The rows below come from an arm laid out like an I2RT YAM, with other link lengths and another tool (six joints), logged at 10 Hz.
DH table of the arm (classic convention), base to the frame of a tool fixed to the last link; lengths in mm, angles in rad. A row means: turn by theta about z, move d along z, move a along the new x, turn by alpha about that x. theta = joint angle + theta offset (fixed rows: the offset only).
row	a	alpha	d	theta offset
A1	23.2	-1.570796	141.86	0
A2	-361.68	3.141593	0	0
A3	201.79	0	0	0.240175
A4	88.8	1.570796	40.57	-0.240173
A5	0	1.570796	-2.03	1.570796
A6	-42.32	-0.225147	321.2	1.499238
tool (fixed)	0	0	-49.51	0
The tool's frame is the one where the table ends.
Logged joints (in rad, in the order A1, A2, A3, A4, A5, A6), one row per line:
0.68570 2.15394 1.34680 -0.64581 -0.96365 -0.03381
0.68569 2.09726 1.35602 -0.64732 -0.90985 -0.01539
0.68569 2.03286 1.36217 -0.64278 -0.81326 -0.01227
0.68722 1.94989 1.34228 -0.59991 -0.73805 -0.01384
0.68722 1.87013 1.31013 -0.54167 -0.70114 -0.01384
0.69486 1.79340 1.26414 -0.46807 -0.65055 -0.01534
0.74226 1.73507 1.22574 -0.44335 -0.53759 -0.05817
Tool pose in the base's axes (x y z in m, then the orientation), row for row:
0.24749 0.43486 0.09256 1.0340 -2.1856 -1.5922
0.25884 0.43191 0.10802 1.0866 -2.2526 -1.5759
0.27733 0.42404 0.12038 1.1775 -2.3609 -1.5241
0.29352 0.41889 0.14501 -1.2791 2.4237 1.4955
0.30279 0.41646 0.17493 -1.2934 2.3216 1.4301
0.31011 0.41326 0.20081 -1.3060 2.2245 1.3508
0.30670 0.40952 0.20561 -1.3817 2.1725 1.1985
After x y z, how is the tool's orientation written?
As a rotation vector, in radians.
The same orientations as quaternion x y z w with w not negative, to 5 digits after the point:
0.35445 -0.74922 -0.54581 0.12298
0.36600 -0.75875 -0.53081 0.09263
0.38603 -0.77400 -0.49966 0.04736
-0.40968 0.77629 0.47900 0.00979
-0.42775 0.76780 0.47296 0.06179
-0.44556 0.75892 0.46084 0.11463
-0.48100 0.75630 0.41723 0.15026

